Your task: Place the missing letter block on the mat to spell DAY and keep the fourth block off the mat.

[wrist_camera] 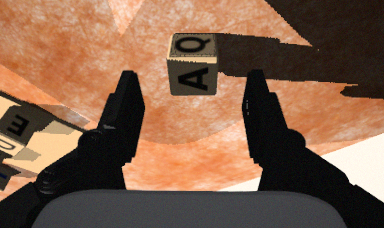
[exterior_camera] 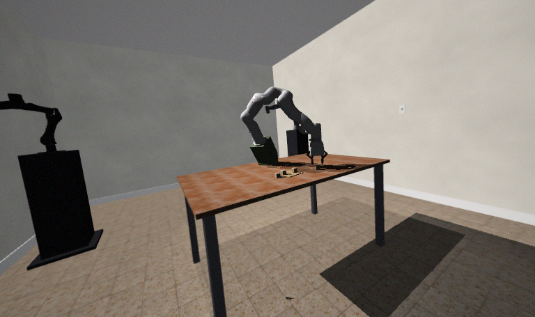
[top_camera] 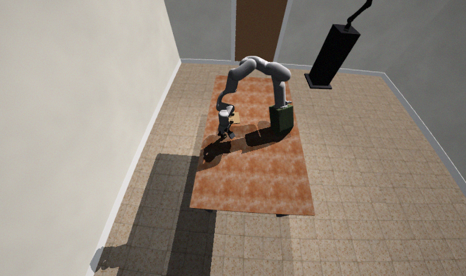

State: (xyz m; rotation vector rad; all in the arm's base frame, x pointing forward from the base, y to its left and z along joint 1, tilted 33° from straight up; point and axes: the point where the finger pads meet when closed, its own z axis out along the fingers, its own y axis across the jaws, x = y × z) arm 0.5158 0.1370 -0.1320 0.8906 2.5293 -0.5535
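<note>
Right now my hand is 220 mm to the left of the tan mat, 70 mm past it and 50 mm above it. Round my hand: D block 170 mm to the right, 60 mm behind, 40 mm below.
</note>
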